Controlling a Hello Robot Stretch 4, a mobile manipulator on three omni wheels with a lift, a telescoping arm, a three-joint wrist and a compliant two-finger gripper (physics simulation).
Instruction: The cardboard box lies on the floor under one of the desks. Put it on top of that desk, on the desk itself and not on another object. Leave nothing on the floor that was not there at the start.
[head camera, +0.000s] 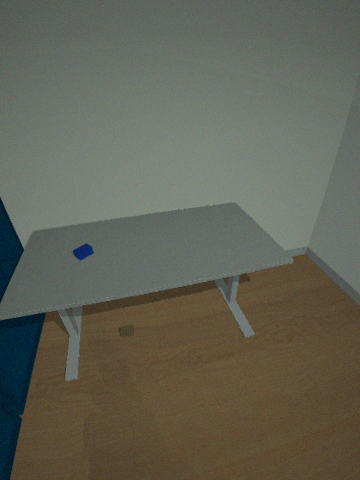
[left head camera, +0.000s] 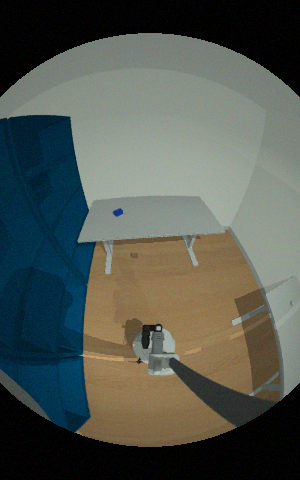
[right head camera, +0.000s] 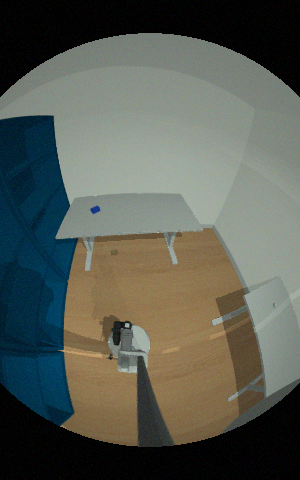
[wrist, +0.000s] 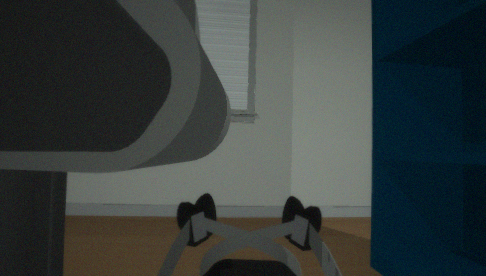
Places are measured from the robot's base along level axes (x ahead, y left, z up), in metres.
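Pixels of known places: gripper, fingertip midpoint: (left head camera: 144, 364) (right head camera: 115, 360) (wrist: 248, 211).
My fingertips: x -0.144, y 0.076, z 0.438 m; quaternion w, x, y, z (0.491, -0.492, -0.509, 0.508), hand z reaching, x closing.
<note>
For each thing: its top centre in the pictures, then the offset to it from my fingertips. Level surfaces: height alone.
- small brown cardboard box, middle of its top: (head camera: 126, 328) (left head camera: 134, 253) (right head camera: 113, 251) 0.253 m left, 1.330 m ahead, 0.416 m down
- desk, its level: 0.254 m up
- blue block, middle of its top: (head camera: 82, 248) (left head camera: 117, 210) (right head camera: 94, 207) 0.402 m left, 1.372 m ahead, 0.299 m up
The small brown cardboard box (head camera: 126, 330) (left head camera: 134, 255) (right head camera: 114, 252) lies on the floor under the far desk, nearer its left leg. The desk (head camera: 165, 255) (left head camera: 155, 220) (right head camera: 135, 215) has a grey top and light metal legs and stands by the back wall. A blue block (head camera: 83, 251) (left head camera: 118, 212) (right head camera: 95, 209) lies on the left part of the desk top. My gripper (wrist: 248, 211) is open, with nothing between its two dark fingertips. It is close to my base, well away from the box and the desk.
A tall blue shelf unit (head camera: 10, 350) (left head camera: 77, 200) (right head camera: 60, 200) (wrist: 420, 150) stands along the left side, reaching the desk's left end. A second desk (left head camera: 287, 312) (right head camera: 267, 330) stands by the right wall. Wood floor lies between my base and the far desk.
</note>
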